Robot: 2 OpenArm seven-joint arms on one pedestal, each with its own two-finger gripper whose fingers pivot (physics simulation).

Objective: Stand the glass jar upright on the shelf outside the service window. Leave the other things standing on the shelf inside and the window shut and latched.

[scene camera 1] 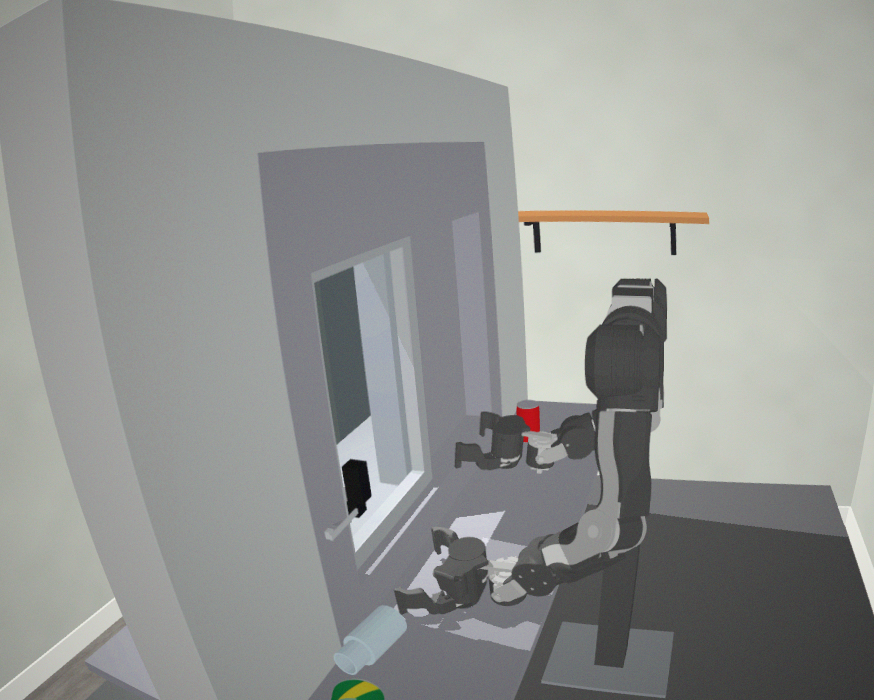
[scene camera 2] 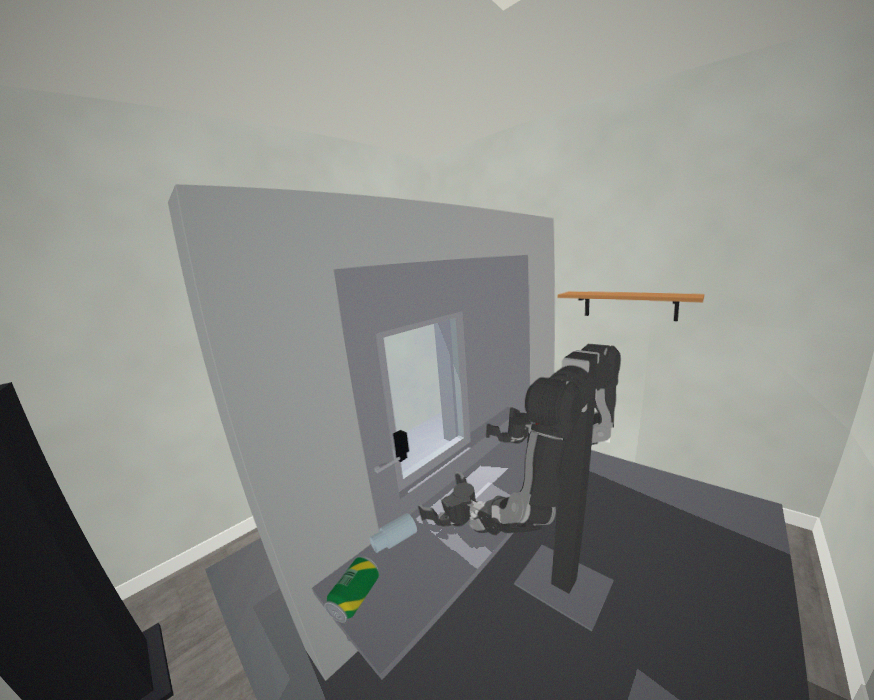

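The glass jar (scene camera 1: pixel 375 634) (scene camera 2: pixel 394 532), pale blue and see-through, lies on its side on the inside shelf (scene camera 1: pixel 430 667) (scene camera 2: pixel 430 583), its narrower neck towards the lower left of both views. My left gripper (scene camera 1: pixel 419 568) (scene camera 2: pixel 440 495) is open and empty, beside the jar's wide end; one finger appears close to it. I cannot tell if they touch. My right gripper (scene camera 1: pixel 472 438) (scene camera 2: pixel 501 424) is open and empty, further back near the wall. The service window (scene camera 1: pixel 420 437) (scene camera 2: pixel 463 393) has a black latch piece (scene camera 1: pixel 356 482) (scene camera 2: pixel 400 444); whether it is latched I cannot tell.
A green and yellow can (scene camera 1: pixel 357 690) (scene camera 2: pixel 353 589) lies on its side near the shelf's near end. A red can (scene camera 1: pixel 528 417) stands behind my right gripper in scene camera 1. A pale rod (scene camera 1: pixel 340 526) (scene camera 2: pixel 386 465) sticks out at the window's lower left. The wall (scene camera 1: pixel 182 291) (scene camera 2: pixel 269 364) surrounds the window.
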